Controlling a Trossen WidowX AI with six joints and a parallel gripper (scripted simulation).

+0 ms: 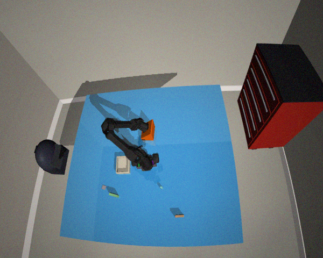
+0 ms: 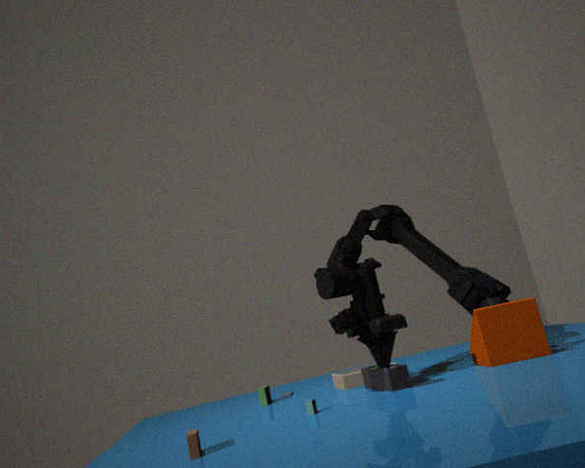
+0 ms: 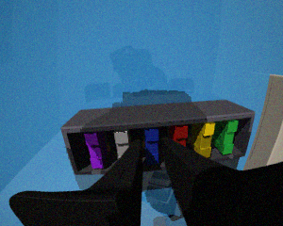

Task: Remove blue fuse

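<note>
Now: the blue fuse 1 cm below my gripper tip. From my gripper tip the other things lie so: beige tray (2 cm behind, 19 cm to the right, 3 cm below).
</note>
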